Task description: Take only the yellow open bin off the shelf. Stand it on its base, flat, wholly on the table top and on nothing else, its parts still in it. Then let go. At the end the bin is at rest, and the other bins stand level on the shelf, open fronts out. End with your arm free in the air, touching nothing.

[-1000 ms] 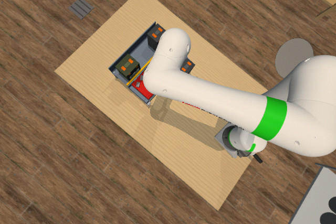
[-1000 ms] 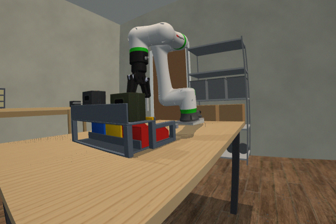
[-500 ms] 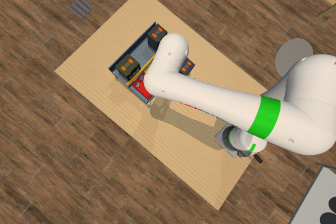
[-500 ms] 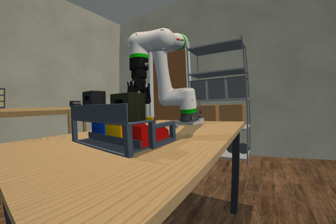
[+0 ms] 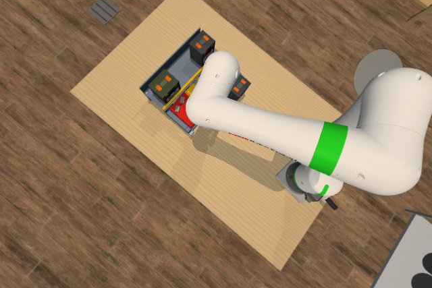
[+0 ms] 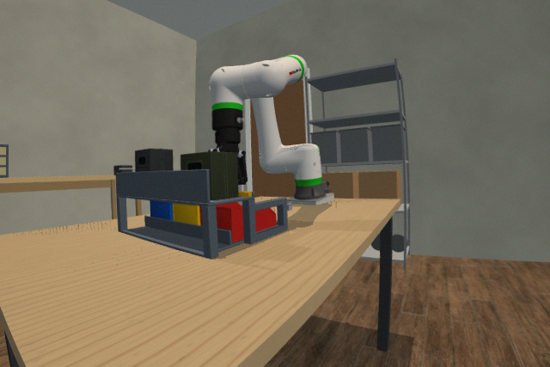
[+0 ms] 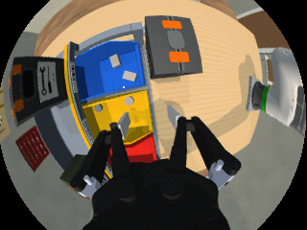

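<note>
My hand is 80 mm short of the yellow open bin, 30 mm above it and 10 mm to the right of it. Also, from my hand: red bin (120 mm to the left, 60 mm ahead, 30 mm below); blue bin (100 mm to the right, 100 mm ahead, 30 mm below); olive box (160 mm ahead, 140 mm to the left, 70 mm above).
</note>
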